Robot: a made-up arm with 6 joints.
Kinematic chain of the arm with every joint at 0, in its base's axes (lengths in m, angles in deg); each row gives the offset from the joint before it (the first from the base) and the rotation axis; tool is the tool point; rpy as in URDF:
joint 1: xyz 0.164 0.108 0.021 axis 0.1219 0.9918 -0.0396
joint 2: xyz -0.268 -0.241 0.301 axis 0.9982 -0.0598 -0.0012
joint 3: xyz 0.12 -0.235 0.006 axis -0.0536 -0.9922 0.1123
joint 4: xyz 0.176 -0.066 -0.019 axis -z
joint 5: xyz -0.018 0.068 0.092 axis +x
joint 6: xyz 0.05 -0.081 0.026 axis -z
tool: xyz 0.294 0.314 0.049 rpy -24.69 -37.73 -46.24
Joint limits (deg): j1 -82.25..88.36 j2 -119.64..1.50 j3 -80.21..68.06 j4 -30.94..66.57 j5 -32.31..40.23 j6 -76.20..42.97
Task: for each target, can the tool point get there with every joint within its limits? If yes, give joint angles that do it. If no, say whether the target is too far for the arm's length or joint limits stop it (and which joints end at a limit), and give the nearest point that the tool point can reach.
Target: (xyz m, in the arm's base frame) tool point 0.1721 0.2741 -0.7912
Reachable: no: joint limits stop it (at a limit: joint 1, joint 2, joint 5, joint 6) | nearest point 0.4080 0.1394 -0.3996 | short by 0.477 m
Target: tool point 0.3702 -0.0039 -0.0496
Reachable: yes | joints 71.96 -76.64 2.62 -16.77 -4.58 -16.52
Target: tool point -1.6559 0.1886 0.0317
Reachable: no: too far | nearest point -0.9428 0.0504 0.1299 | short by 0.733 m
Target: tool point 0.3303 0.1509 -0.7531
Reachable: no: joint limits stop it (at a limit: joint 1, joint 2, joint 5, joint 6) | nearest point 0.4661 0.0808 -0.4464 | short by 0.343 m
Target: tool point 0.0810 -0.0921 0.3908
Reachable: yes | joints -60.13 -61.97 -33.86 32.29 9.05 -55.96
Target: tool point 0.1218 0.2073 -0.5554
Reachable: no: joint limits stop it (at a limit: joint 1, joint 2, joint 3, joint 5) | nearest point 0.0122 0.1769 -0.3262 | short by 0.256 m
